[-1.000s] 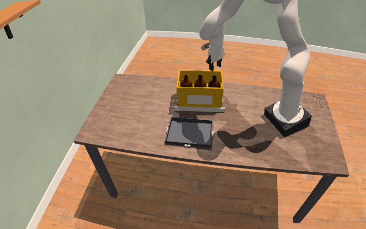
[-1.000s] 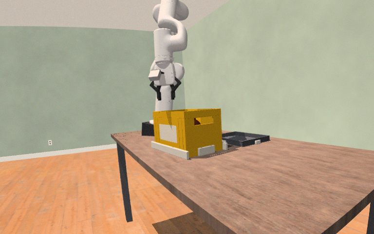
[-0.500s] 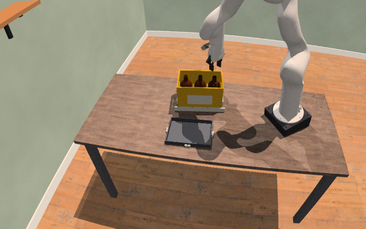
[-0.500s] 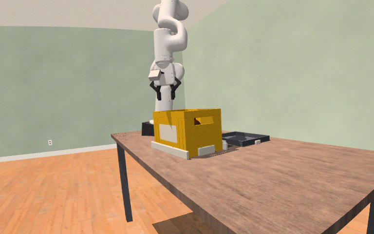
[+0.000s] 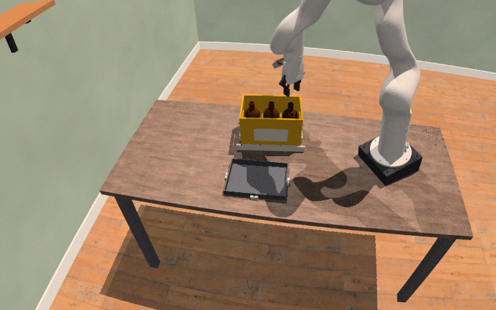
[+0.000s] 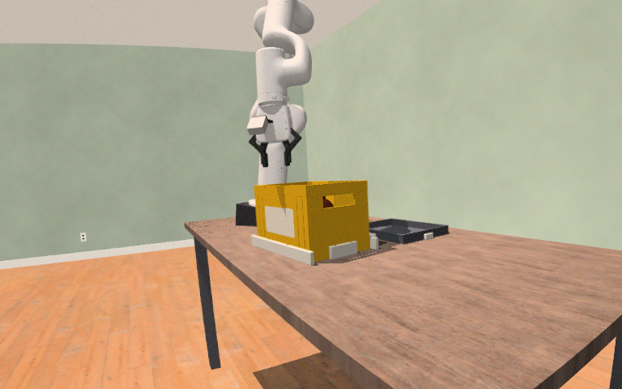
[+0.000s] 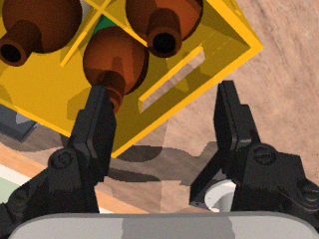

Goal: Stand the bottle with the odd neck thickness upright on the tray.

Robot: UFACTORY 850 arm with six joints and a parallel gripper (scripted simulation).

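The yellow crate lies 90 mm ahead of my hand, 40 mm to the left of it and 160 mm below it. From my hand the other things lie so: dark tray: 130 mm ahead, 330 mm to the left, 230 mm below.
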